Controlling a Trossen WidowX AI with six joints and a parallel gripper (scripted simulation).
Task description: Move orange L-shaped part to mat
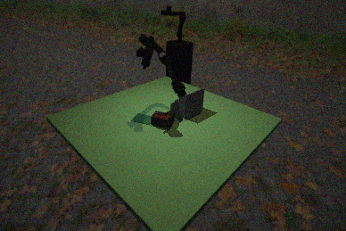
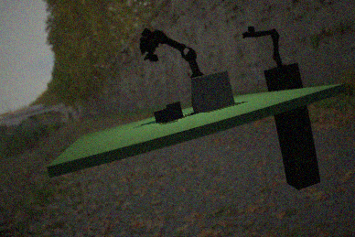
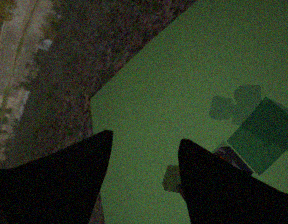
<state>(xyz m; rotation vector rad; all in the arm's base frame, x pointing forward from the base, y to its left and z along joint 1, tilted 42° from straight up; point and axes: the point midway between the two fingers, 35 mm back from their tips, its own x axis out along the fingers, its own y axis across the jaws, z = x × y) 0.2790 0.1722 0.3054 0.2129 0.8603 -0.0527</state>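
My gripper tip is 7 cm past the orange L-shaped part, 14 cm to the right of it and 35 cm above it.
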